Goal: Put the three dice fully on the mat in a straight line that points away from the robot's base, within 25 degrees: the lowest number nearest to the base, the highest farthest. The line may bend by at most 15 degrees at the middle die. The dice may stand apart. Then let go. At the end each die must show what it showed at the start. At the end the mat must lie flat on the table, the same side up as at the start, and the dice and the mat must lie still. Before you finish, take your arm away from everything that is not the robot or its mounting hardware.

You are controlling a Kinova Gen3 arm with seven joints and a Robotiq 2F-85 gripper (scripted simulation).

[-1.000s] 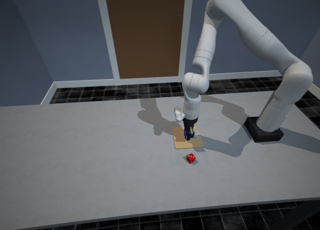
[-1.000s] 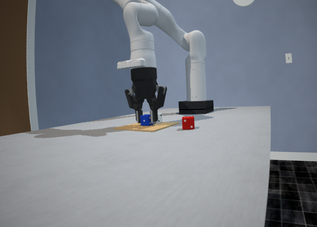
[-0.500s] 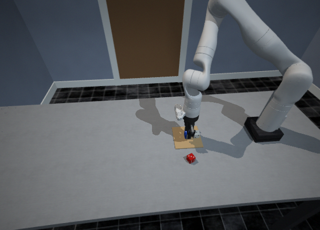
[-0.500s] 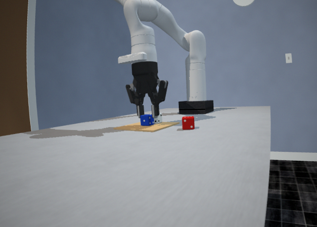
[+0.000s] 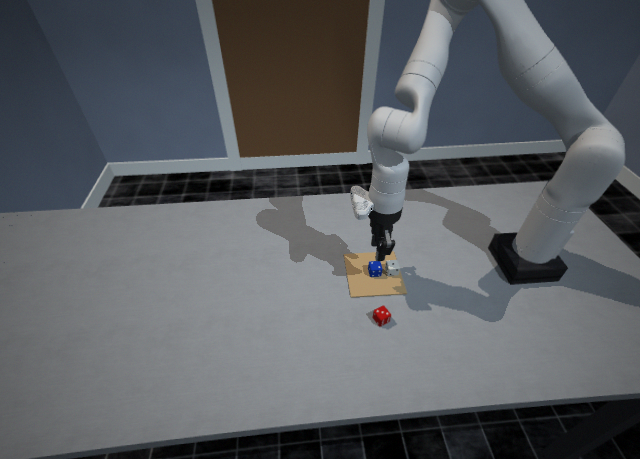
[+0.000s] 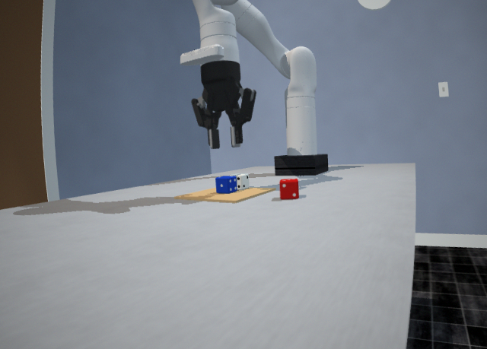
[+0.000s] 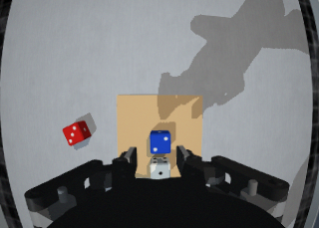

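Now: hand 13 cm to the right of the red die and 9 cm above it. The rest, counted from my hand: white die 5 cm behind, 1 cm to the right, 9 cm below; tan mat 1 cm to the right, 10 cm below; blue die 1 cm to the right, 9 cm below.
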